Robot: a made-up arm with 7 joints.
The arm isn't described. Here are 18 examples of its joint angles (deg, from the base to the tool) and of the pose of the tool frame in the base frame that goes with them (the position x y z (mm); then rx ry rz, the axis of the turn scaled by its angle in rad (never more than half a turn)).
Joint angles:
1: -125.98 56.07 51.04 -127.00 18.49 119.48 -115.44
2: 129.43 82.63 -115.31 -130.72 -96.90 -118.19 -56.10
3: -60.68 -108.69 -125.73 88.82 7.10 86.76 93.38
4: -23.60 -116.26 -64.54 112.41 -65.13 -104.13 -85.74
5: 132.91 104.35 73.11 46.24 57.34 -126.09 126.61
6: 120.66 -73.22 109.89 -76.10 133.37 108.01 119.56
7: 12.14 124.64 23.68 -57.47 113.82 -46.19 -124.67
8: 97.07 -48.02 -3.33 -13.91 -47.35 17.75 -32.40
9: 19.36 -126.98 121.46 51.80 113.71 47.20 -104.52
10: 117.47 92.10 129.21 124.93 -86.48 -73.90 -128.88
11: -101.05 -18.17 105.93 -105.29 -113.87 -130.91 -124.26
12: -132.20 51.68 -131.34 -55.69 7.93 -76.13 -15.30
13: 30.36 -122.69 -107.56 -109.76 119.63 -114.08 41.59
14: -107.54 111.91 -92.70 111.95 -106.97 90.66 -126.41
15: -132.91 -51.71 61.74 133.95 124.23 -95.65 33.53
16: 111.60 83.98 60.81 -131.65 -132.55 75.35 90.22
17: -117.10 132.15 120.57 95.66 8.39 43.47 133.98
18: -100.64 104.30 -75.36 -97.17 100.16 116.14 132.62
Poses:
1: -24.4 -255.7 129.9 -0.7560 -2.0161 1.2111
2: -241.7 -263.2 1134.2 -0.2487 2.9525 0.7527
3: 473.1 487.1 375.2 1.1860 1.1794 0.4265
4: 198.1 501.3 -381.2 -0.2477 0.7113 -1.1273
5: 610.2 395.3 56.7 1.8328 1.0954 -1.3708
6: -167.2 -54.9 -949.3 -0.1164 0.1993 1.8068
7: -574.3 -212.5 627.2 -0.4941 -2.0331 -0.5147
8: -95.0 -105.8 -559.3 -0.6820 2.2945 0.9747
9: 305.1 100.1 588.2 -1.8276 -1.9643 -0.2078
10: 129.7 318.9 256.9 -0.5503 1.0462 -1.4159
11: -376.8 -993.9 121.2 -1.4188 0.5346 0.2462
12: 737.5 -65.0 296.7 0.3851 -1.6500 0.4419
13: 462.4 388.4 -128.7 -2.8678 -0.3055 -0.0545
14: 1044.5 113.4 -54.3 0.4475 -0.9046 0.9065
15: -359.6 -435.7 335.8 -2.6979 1.3545 0.4705
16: 710.9 -630.0 383.8 -0.6849 -0.5149 -1.6576
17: 162.5 484.0 134.2 -2.1415 -0.7721 0.0176
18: 208.3 223.2 -650.3 0.2414 -0.1292 2.0871
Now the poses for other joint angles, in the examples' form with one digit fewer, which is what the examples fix.
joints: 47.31 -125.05 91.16 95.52 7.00 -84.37 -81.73
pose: 751 284 315 -1.130 -2.051 0.514
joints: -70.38 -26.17 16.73 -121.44 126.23 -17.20 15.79
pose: 126 -202 790 1.771 0.752 -1.034
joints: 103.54 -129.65 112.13 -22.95 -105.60 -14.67 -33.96
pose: 146 329 -433 1.397 1.537 0.528
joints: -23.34 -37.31 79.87 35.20 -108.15 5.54 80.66
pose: -37 -282 518 -0.329 0.601 2.518
